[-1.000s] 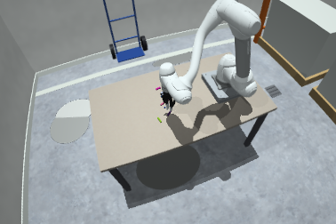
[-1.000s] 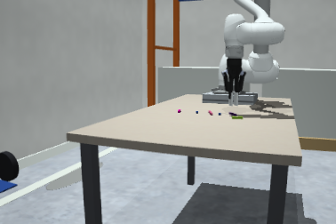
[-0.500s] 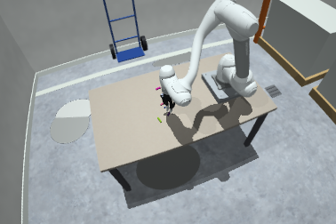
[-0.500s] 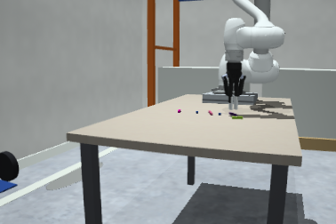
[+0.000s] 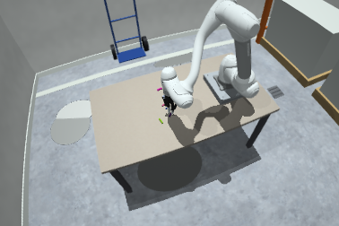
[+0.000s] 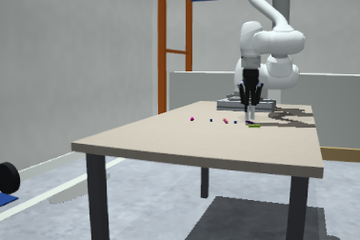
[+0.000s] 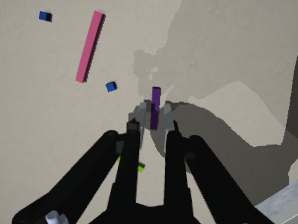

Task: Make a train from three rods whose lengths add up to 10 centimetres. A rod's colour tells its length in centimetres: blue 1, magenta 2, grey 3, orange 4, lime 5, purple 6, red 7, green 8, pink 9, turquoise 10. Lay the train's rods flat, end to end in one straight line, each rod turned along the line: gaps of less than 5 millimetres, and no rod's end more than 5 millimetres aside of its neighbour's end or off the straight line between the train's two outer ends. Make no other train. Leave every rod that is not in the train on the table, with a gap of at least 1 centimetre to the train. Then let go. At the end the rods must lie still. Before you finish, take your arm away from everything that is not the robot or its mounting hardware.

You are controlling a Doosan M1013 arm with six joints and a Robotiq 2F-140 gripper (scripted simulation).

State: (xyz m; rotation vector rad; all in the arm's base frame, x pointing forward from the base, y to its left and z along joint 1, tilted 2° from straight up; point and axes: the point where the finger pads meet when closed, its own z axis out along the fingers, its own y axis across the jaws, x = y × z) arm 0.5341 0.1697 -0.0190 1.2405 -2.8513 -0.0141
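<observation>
Right now my hand is 5 cm above the purple rod. Round my hand: lime rod: 9 cm ahead, 5 cm to the left, 5 cm below; pink rod: 1 cm ahead, 12 cm to the right, 5 cm below.
</observation>
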